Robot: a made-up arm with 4 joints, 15 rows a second.
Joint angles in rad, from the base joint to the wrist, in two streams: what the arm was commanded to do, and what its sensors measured. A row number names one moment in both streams.
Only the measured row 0 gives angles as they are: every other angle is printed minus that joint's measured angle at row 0.
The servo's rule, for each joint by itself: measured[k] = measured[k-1] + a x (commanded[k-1-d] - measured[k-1]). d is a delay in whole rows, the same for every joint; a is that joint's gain. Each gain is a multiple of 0.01, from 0.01 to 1. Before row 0 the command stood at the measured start. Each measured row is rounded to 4 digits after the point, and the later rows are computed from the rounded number. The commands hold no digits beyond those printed.
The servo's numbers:
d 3
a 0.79 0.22 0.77 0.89
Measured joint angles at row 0:
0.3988 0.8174 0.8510 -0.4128
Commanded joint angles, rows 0 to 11:
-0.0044 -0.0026 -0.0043 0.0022
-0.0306 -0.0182 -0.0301 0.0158
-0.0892 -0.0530 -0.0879 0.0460
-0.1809 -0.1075 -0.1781 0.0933
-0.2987 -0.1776 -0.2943 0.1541
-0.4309 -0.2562 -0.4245 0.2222
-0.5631 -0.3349 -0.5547 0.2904
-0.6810 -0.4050 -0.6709 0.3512
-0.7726 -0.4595 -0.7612 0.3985
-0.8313 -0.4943 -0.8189 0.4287
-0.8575 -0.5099 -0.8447 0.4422
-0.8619 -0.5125 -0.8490 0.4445
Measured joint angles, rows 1 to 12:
0.0000 0.0000 0.0000 0.0000
0.0000 0.0000 0.0000 0.0000
0.0000 0.0000 0.0000 0.0000
-0.0035 -0.0006 -0.0033 0.0020
-0.0249 -0.0045 -0.0239 0.0143
-0.0757 -0.0152 -0.0732 0.0425
-0.1588 -0.0355 -0.1540 0.0877
-0.2693 -0.0668 -0.2620 0.1468
-0.3970 -0.1085 -0.3871 0.2139
-0.5282 -0.1583 -0.5162 0.2820
-0.6489 -0.2126 -0.6353 0.3436
-0.7466 -0.2669 -0.7322 0.3925

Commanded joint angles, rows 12 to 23:
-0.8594 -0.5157 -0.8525 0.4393
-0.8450 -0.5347 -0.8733 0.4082
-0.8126 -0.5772 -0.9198 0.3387
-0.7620 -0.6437 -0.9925 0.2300
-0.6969 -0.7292 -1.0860 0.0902
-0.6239 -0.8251 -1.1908 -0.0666
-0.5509 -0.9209 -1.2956 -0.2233
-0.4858 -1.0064 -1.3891 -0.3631
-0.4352 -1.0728 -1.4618 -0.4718
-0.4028 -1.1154 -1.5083 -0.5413
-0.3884 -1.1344 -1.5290 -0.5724
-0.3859 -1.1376 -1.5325 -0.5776
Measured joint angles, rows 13 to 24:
-0.8135 -0.3169 -0.7990 0.4247
-0.8483 -0.3594 -0.8342 0.4403
-0.8590 -0.3931 -0.8456 0.4440
-0.8593 -0.4201 -0.8509 0.4398
-0.8480 -0.4453 -0.8681 0.4117
-0.8200 -0.4743 -0.9079 0.3467
-0.7742 -0.5116 -0.9730 0.2428
-0.7131 -0.5595 -1.0600 0.1070
-0.6426 -0.6179 -1.1607 -0.0475
-0.5702 -0.6846 -1.2646 -0.2040
-0.5035 -0.7554 -1.3605 -0.3456
-0.4495 -0.8252 -1.4385 -0.4579

